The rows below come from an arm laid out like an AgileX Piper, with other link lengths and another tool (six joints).
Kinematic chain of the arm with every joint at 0, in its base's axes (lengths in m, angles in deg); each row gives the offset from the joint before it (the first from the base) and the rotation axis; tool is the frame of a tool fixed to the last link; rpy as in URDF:
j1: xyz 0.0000 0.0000 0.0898 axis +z
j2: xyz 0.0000 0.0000 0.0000 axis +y
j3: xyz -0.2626 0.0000 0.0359 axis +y
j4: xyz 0.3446 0.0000 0.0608 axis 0.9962 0 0.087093
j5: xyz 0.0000 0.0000 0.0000 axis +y
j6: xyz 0.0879 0.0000 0.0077 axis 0.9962 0 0.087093
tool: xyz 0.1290 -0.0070 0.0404 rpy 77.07 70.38 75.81
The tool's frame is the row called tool.
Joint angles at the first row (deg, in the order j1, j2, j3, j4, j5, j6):
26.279, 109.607, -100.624, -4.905, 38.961, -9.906
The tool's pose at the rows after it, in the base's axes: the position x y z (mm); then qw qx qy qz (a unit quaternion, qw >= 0):
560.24 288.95 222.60 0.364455 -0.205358 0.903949 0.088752
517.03 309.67 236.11 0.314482 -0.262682 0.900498 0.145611
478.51 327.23 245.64 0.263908 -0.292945 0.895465 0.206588
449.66 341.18 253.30 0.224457 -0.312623 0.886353 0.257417
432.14 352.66 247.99 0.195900 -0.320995 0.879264 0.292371
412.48 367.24 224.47 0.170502 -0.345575 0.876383 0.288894
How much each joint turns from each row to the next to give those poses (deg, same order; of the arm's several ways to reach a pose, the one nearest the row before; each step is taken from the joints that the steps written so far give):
-0.001, -3.584, 0.081, 8.049, 6.509, -10.559
0.001, -2.963, 0.000, 11.362, 8.402, -10.015
0.000, -1.723, 0.001, 8.959, 7.390, -4.441
0.000, -0.758, -0.001, 6.829, 5.269, -2.462
0.270, -0.140, 1.580, 4.718, 1.882, -1.625
2.353, -0.001, 2.894, -0.287, 0.001, -1.353

